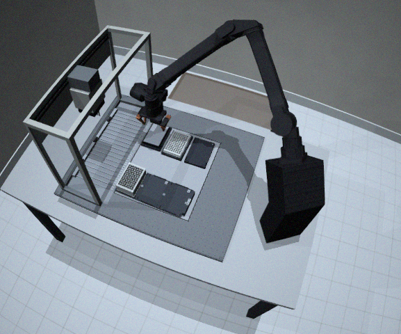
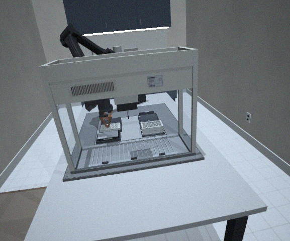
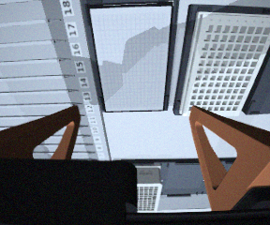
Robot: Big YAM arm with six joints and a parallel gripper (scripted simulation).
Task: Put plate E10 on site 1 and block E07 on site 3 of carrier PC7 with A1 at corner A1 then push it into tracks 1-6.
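My hand is 10 cm above the dark nest S3 and 1 cm to the left of it. The rest, counted from my hand: nest S1: 22 cm behind, 10 cm below, 2 cm to the left; dark carrier PC7: 26 cm to the left, 9 cm below, 8 cm behind.
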